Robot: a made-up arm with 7 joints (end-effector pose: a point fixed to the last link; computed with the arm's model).
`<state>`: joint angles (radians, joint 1 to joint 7).
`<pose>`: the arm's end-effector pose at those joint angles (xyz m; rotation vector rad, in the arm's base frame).
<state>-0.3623 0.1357 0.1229 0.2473 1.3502 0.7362 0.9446</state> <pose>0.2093 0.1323 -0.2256 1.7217 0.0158 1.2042</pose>
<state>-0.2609 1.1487 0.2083 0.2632 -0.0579 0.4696 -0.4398</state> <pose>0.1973 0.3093 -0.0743 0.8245 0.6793 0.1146</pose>
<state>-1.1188 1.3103 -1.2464 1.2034 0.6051 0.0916 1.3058</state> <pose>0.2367 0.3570 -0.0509 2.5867 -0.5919 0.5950</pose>
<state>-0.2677 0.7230 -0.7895 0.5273 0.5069 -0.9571 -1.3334</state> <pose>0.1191 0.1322 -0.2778 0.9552 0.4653 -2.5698</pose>
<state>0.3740 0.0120 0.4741 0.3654 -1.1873 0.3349 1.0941</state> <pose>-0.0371 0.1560 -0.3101 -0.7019 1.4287 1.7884</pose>
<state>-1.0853 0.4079 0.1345 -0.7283 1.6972 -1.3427 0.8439</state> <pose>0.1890 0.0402 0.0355 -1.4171 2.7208 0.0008</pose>
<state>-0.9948 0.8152 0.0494 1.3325 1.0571 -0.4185 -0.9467</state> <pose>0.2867 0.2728 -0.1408 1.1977 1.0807 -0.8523</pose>
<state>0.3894 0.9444 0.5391 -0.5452 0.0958 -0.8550 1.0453</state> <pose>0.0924 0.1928 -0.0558 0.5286 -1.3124 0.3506</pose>
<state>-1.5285 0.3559 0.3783 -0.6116 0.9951 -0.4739 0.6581</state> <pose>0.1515 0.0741 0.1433 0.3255 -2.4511 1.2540</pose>
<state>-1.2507 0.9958 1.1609 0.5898 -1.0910 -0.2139 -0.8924</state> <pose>0.1742 0.3581 0.0705 -0.2348 -1.8402 -0.0174</pose>
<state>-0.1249 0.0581 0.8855 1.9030 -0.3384 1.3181 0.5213</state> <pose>-0.0842 0.0199 -0.3185 0.9365 -2.7564 -0.1753</pose>
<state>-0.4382 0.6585 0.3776 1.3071 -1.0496 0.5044 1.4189</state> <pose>0.1267 0.2804 -0.2800 -0.0855 1.5712 2.0201</pose>
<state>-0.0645 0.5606 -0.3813 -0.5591 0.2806 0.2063 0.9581</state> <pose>0.1414 0.0718 -0.1550 0.5516 -0.4458 0.4586</pose>
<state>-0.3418 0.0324 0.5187 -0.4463 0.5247 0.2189 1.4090</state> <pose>0.1831 0.1551 -0.1171 0.3276 -0.5787 1.9732</pose>
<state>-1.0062 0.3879 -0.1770 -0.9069 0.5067 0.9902 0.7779</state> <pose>0.1844 0.0474 0.0397 0.2073 -0.9390 0.9394</pose>
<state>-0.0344 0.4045 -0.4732 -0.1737 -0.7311 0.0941 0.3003</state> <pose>0.1288 0.0532 -0.2276 -0.3243 0.4638 -0.1899</pose>
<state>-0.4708 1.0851 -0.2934 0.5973 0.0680 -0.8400 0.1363</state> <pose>0.2229 0.2555 -0.1314 1.0831 -0.3674 -0.3197</pose>
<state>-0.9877 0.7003 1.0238 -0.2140 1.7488 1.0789 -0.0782</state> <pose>0.1268 0.2741 0.0435 0.4732 0.4214 2.3214</pose>
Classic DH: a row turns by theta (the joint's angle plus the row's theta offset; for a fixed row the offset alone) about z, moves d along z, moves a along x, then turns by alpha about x. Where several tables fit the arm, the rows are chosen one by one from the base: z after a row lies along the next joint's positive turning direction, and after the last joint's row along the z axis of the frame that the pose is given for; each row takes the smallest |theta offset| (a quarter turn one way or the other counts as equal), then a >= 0, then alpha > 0; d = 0 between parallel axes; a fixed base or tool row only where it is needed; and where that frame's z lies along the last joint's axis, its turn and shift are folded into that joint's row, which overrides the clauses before.
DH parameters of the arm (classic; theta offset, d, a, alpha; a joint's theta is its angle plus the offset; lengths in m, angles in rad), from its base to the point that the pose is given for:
base (fixed): -0.071 0 0 -1.3004
joint 1: -1.3111 0.0597 -0.0217 -1.5708
joint 2: 1.2915 0 -0.0074 1.5708
joint 3: 1.5708 -0.1903 0.0133 -1.5708
joint 4: 1.5708 0.0019 0.0102 1.5708
joint 5: 0 0.1425 0 -1.5708
joint 6: -1.5708 0 0.041 1.5708
joint 7: 0 0 0 0

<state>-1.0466 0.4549 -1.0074 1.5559 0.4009 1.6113 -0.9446</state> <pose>0.2547 0.2027 -0.1902 0.6517 2.2506 0.7498</pose>
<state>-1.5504 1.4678 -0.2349 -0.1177 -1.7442 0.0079 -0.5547</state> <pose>0.1820 0.1515 0.2015 0.0946 -0.9945 -1.1808</pose>
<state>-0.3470 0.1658 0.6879 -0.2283 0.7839 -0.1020 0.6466</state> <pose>0.1808 0.1995 -0.1254 0.9029 -0.5301 1.2448</pose>
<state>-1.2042 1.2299 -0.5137 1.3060 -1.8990 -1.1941 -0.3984</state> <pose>0.2187 0.3514 0.0169 0.0856 -1.3201 0.7483</pose>
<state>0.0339 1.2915 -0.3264 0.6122 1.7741 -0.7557 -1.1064</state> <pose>0.0797 0.3377 -0.1781 -1.2423 -1.5504 1.5519</pose>
